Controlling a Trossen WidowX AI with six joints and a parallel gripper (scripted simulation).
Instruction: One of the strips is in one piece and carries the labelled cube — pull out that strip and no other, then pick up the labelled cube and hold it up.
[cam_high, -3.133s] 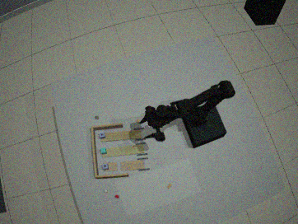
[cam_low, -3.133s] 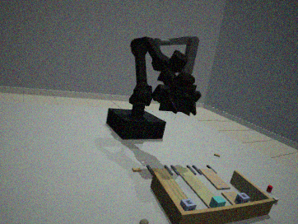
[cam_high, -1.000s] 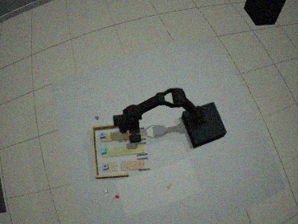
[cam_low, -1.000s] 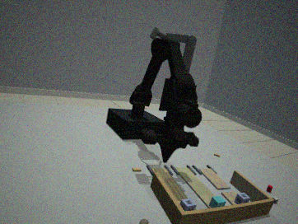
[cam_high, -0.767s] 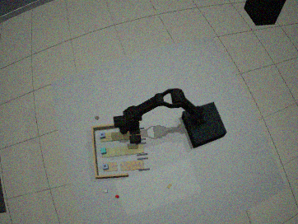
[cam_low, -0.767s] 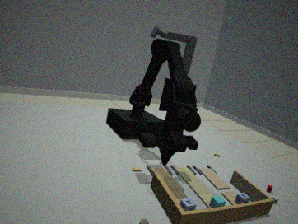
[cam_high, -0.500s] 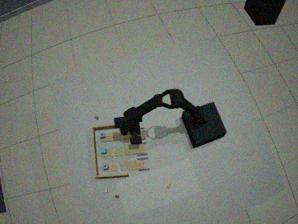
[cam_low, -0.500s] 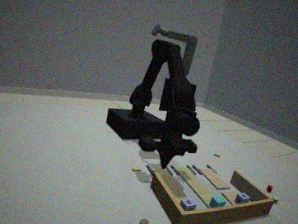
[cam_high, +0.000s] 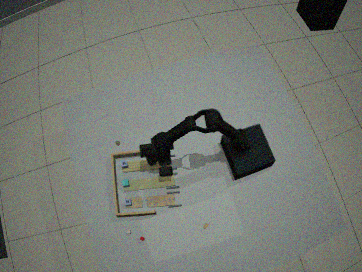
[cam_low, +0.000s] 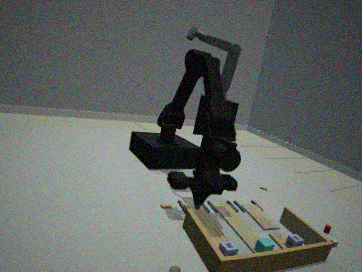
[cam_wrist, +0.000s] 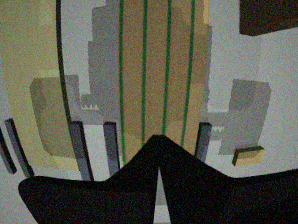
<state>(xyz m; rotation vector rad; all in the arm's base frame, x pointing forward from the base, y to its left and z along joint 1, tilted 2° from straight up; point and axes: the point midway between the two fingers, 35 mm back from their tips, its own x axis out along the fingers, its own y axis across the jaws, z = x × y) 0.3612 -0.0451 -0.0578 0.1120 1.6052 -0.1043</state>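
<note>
The strip lies 9 cm ahead of my gripper tip and 1 cm to the right of it. Also, from my gripper tip: red piece (36 cm to the left, 20 cm ahead).
</note>
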